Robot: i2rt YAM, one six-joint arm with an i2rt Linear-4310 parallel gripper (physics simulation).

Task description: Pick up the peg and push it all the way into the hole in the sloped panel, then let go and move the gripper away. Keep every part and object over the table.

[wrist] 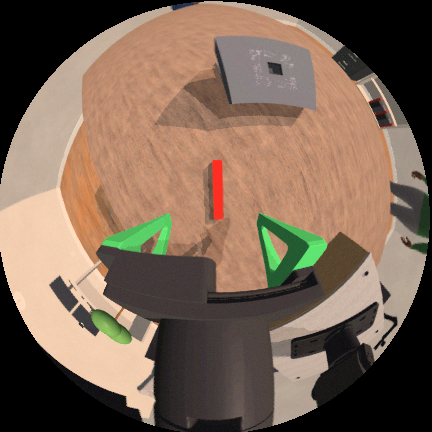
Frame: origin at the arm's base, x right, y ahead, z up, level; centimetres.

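Where they show: gripper, fingertip midpoint: [213,217]; arm's base, link origin: [336,333].
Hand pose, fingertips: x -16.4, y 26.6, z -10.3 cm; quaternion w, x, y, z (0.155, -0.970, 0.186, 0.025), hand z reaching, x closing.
Each offset is from my fingertips to the top centre of the thing. "*": to the spot under its first point. Level surfaces: height alone.
A red peg @(dx +0.9, dy +2.3, dz -4.2 cm) [217,190] lies on the wooden table, pointing away from the gripper, in the middle of the wrist view. A grey sloped panel @(* dx +9.8, dy +15.3, dz -0.4 cm) [245,75] stands farther off at the upper right, with a dark square hole @(* dx +15.0, dy +16.6, dz -0.5 cm) [275,68] and pale speckled marks around it. The hole shows no peg in it. My gripper [213,217] is open, with its two green fingers wide apart. The near end of the peg lies between and slightly beyond the fingertips, and neither finger touches it.
The wooden table top @(dz -5.4 cm) [150,165] reaches around the peg and the panel, with the panel's shadow on its left and near side. A table edge runs along the left. The robot's base plate [350,305] and dark mount are at the lower right.
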